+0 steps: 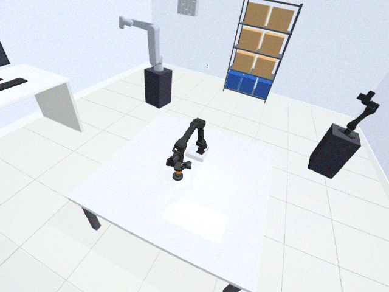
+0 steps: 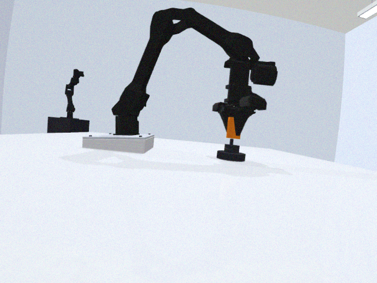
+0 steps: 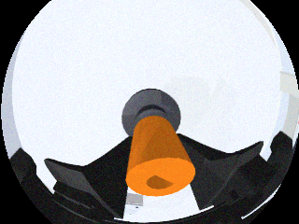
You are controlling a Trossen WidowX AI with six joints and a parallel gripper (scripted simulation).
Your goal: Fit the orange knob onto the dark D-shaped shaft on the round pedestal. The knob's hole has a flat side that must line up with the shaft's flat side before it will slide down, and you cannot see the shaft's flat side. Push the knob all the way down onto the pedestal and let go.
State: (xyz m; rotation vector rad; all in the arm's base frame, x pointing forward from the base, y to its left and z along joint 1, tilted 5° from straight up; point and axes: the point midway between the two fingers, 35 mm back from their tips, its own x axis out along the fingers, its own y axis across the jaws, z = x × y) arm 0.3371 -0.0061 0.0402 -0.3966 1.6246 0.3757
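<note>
Right now the orange knob is 2 cm above my gripper tip. From my gripper tip the other things lie so: round dark pedestal: 4 cm below.
</note>
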